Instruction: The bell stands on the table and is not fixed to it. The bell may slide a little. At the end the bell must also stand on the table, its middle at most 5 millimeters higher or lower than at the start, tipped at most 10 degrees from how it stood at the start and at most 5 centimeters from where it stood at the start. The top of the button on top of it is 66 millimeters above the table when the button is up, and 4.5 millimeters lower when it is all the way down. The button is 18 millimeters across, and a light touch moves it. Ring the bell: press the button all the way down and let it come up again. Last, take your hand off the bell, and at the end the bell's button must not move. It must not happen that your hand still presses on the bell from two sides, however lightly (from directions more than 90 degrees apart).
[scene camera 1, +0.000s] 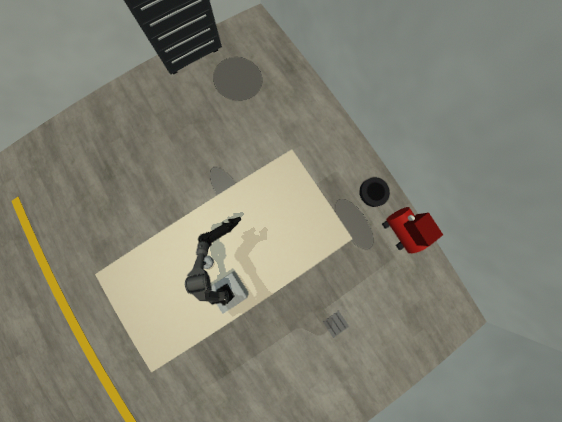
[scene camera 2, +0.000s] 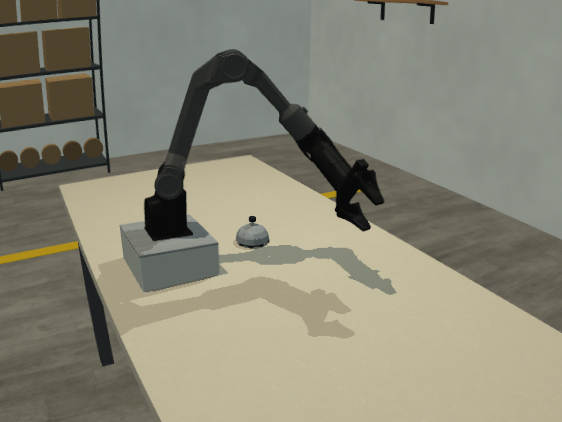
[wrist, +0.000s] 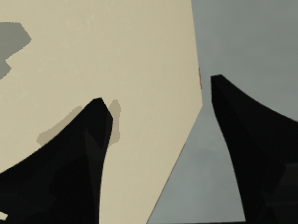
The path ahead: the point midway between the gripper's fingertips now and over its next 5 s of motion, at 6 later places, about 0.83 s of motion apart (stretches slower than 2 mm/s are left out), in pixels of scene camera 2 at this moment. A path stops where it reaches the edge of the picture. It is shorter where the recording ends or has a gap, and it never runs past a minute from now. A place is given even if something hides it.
The gripper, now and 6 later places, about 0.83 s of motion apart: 373, 216; 271, 198; 252, 190; 252, 202; 252, 213; 252, 217; 252, 213
